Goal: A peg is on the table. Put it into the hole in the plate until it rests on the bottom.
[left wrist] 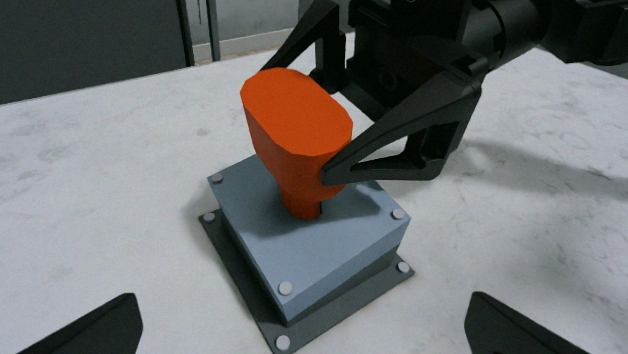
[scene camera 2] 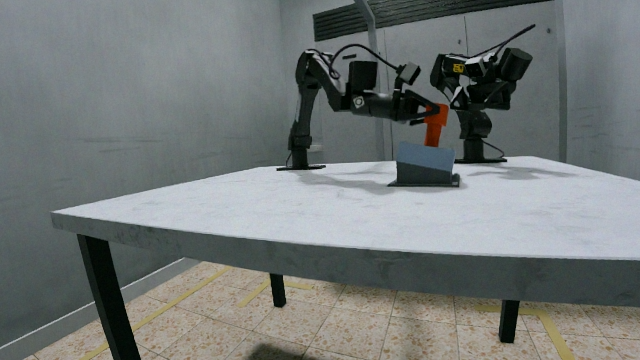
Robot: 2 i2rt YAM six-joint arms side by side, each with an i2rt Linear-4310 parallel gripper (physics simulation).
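Frame: origin at the left arm's base, x right, y back, z down, level; metres.
Where they show: left gripper, fingertip midpoint: [left wrist: 305, 307] [scene camera 2: 466, 105]; right gripper, fingertip midpoint: [left wrist: 281, 131] [scene camera 2: 441, 112]; left arm's base, link origin: [scene camera 2: 473, 162]; right arm's base, link origin: [scene camera 2: 300, 169].
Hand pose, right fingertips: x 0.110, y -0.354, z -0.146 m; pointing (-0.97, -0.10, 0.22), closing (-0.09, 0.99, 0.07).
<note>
Each offset is from my right fingertips to the top centre of the thing. Level surfaces: height alone.
The orange peg {dx +0.016, dy +0.000, dz -0.021 m} [scene camera 2: 433, 135] [left wrist: 295, 112] has a wide head and a narrower shaft pointing down. It leans slightly in the scene view. The shaft's lower end is at the hole in the blue-grey plate {dx +0.032, dy -0.005, dz +0.055 m} [scene camera 2: 425, 156] [left wrist: 320, 255]; a thin dark sliver of the hole shows beside it. How deep the tip sits is hidden. My right gripper [scene camera 2: 432, 114] [left wrist: 281, 131] is shut on the peg's head, above the plate; one fingertip is hidden behind the head in the left wrist view. My left gripper [left wrist: 305, 307] is open and empty, with its fingers wide apart near the wrist view's lower edge.
The plate has a sloping top and stands on a dark base {dz +0.142 m} [scene camera 2: 456, 181] [left wrist: 330, 312] with round bolt heads, on the white table {dz +0.146 m} [scene camera 2: 300, 215] [left wrist: 100, 200]. The left arm [scene camera 2: 475, 122] is folded up beside the right arm [scene camera 2: 302, 115] at the table's far side.
</note>
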